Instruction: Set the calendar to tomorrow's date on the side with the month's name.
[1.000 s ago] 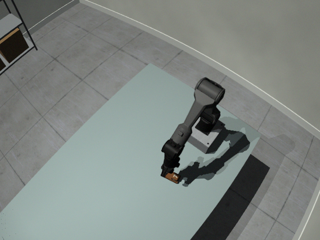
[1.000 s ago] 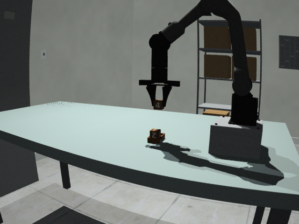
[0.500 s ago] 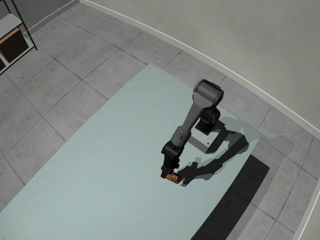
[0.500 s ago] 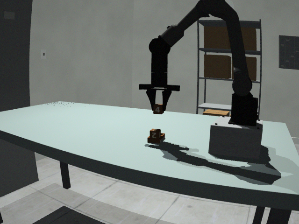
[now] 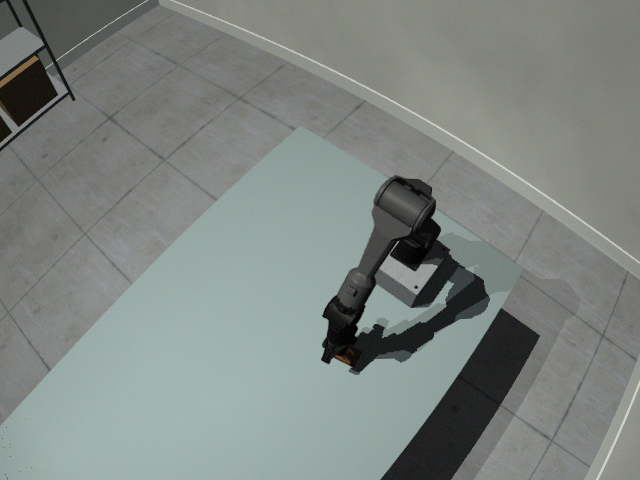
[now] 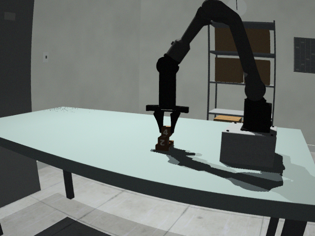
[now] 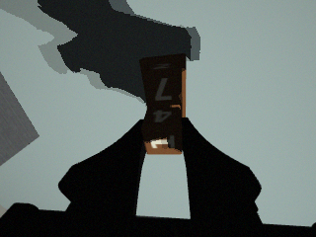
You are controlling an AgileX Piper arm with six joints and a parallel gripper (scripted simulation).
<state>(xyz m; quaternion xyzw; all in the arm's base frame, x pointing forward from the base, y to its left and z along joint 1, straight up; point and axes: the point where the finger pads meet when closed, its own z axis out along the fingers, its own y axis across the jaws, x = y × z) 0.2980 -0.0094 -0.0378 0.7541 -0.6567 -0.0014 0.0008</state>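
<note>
The brown tray lies 20 mm to the left of my hand and 40 mm below it. Round my hand: brown cube: 30 mm to the left, 30 mm below.
</note>
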